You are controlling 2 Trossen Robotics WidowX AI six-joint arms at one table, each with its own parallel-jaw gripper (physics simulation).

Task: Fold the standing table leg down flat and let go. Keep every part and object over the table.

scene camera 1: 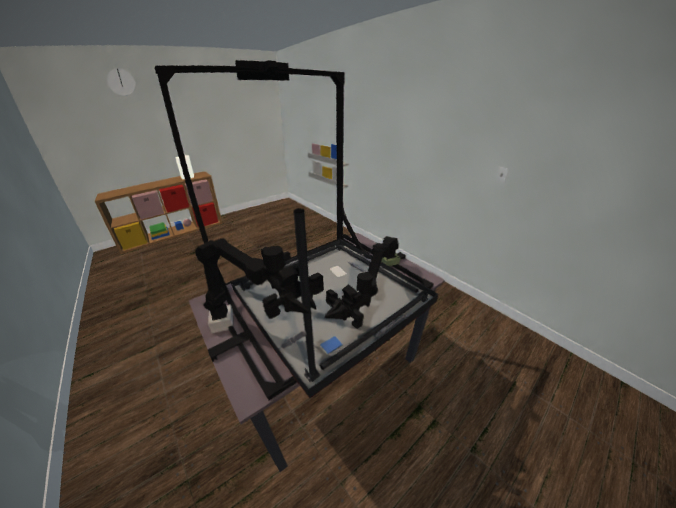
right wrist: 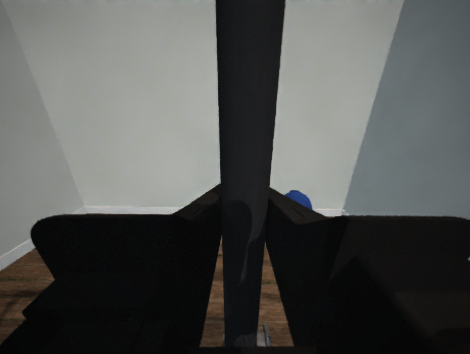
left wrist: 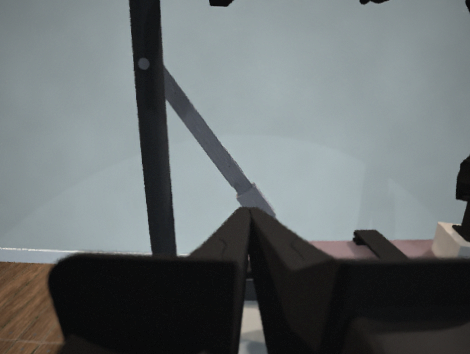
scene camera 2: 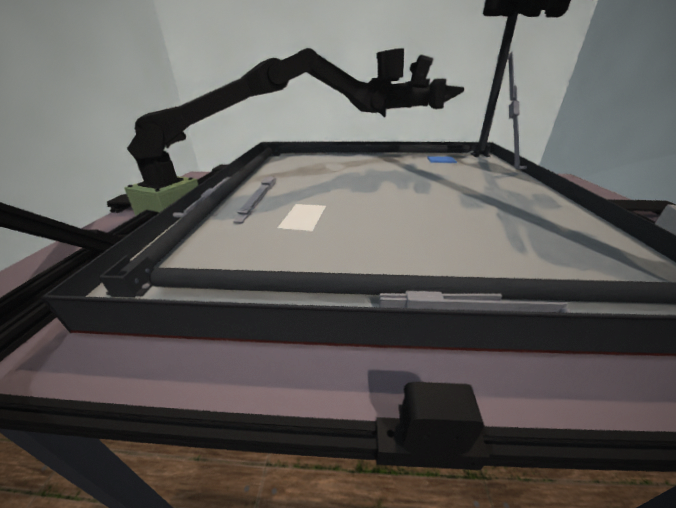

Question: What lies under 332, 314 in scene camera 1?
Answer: The left gripper.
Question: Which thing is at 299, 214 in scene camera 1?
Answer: A dark table leg.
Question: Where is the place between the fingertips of the right gripper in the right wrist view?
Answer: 241, 190
